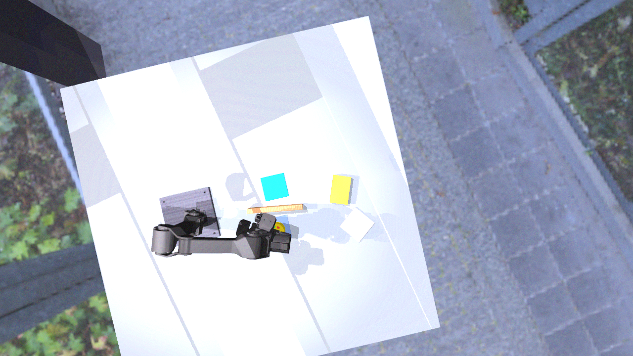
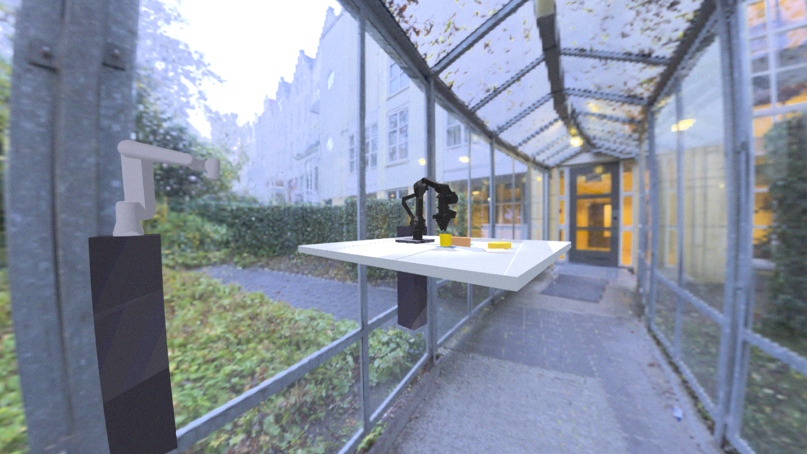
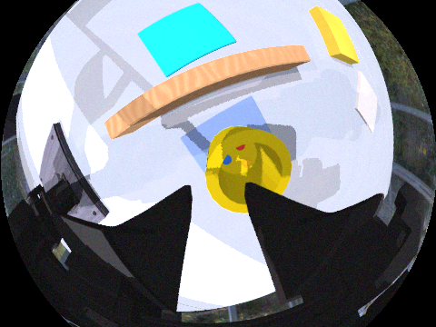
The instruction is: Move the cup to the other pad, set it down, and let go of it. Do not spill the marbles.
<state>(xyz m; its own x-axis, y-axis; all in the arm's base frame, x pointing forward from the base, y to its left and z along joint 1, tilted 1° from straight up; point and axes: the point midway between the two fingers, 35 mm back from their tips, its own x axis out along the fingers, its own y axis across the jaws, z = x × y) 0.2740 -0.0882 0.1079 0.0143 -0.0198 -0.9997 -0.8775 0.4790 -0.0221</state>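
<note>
Right now my gripper tip is 2 cm short of the yellow cup, 1 cm to the left of it and 6 cm above it. Round my gripper tip: white square 34 cm ahead, 6 cm to the right, 9 cm below; pale blue pad 3 cm ahead, 1 cm to the right, 10 cm below; yellow block 30 cm ahead, 10 cm to the left, 8 cm below.
</note>
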